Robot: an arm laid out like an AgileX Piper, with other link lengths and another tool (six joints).
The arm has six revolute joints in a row. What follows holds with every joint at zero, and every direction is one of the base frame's. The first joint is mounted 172.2 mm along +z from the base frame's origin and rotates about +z. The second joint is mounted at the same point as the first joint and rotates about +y. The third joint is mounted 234.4 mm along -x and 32.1 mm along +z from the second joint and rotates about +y. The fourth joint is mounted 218.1 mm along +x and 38.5 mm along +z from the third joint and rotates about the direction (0.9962, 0, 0.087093). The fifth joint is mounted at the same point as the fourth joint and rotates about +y. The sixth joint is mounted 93.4 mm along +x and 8.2 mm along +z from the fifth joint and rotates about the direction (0.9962, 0, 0.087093). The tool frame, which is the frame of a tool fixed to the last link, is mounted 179.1 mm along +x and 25 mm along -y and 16.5 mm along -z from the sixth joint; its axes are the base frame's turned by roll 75.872, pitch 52.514 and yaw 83.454 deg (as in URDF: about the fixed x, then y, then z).
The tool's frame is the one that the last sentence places.
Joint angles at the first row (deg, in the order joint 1, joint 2, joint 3, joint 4, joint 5, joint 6):
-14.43 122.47 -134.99 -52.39 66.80 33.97
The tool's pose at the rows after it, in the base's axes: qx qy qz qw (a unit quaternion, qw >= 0); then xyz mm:
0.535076 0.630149 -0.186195 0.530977 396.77 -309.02 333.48
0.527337 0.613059 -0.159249 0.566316 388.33 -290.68 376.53
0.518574 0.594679 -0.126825 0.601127 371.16 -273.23 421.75
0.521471 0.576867 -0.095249 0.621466 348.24 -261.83 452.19
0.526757 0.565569 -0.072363 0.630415 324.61 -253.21 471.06
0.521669 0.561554 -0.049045 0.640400 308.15 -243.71 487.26
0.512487 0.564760 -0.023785 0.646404 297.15 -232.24 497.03
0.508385 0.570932 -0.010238 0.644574 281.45 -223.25 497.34
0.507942 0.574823 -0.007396 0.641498 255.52 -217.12 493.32
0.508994 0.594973 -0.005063 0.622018 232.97 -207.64 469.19
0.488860 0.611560 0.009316 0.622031 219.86 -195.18 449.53
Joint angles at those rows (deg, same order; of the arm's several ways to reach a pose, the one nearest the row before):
-13.18 118.43 -134.99 -51.60 68.12 34.16
-11.06 112.76 -134.98 -51.57 68.58 33.91
-9.40 106.19 -134.99 -50.63 68.97 32.73
-9.04 100.52 -135.08 -48.50 70.10 31.76
-9.04 95.86 -135.09 -46.40 71.93 30.56
-9.04 91.92 -135.08 -43.92 72.69 28.78
-9.04 88.08 -133.85 -40.86 72.78 27.16
-9.04 83.08 -129.33 -38.95 72.78 26.53
-9.04 76.20 -122.13 -38.39 72.78 26.43
-9.04 68.41 -111.41 -36.81 72.62 26.43
-9.04 59.53 -98.94 -34.64 68.37 26.16

